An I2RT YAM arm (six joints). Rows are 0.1 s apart.
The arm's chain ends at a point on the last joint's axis. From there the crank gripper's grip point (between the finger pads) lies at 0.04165 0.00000 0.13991 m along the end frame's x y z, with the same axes.
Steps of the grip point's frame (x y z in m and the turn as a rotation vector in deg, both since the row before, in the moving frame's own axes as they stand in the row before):
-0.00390, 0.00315, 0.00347, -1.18, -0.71, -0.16
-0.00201, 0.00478, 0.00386, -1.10, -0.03, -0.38
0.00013, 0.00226, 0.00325, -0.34, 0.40, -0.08
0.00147, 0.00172, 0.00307, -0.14, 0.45, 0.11
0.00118, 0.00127, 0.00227, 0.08, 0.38, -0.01
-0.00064, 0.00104, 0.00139, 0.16, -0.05, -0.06
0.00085, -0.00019, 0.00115, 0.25, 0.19, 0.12
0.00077, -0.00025, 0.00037, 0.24, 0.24, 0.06
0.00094, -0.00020, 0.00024, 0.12, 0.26, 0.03
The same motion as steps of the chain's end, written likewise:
-0.00217, 0.00038, 0.00299, -1.18, -0.71, -0.16
-0.00194, 0.00237, 0.00386, -1.10, -0.03, -0.38
-0.00085, 0.00149, 0.00355, -0.34, 0.40, -0.08
0.00037, 0.00130, 0.00340, -0.14, 0.45, 0.11
0.00025, 0.00147, 0.00255, 0.08, 0.38, -0.01
-0.00052, 0.00147, 0.00135, 0.16, -0.05, -0.06
0.00039, 0.00033, 0.00129, 0.25, 0.19, 0.12
0.00018, 0.00029, 0.00055, 0.24, 0.24, 0.06
0.00031, 0.00007, 0.00043, 0.12, 0.26, 0.03

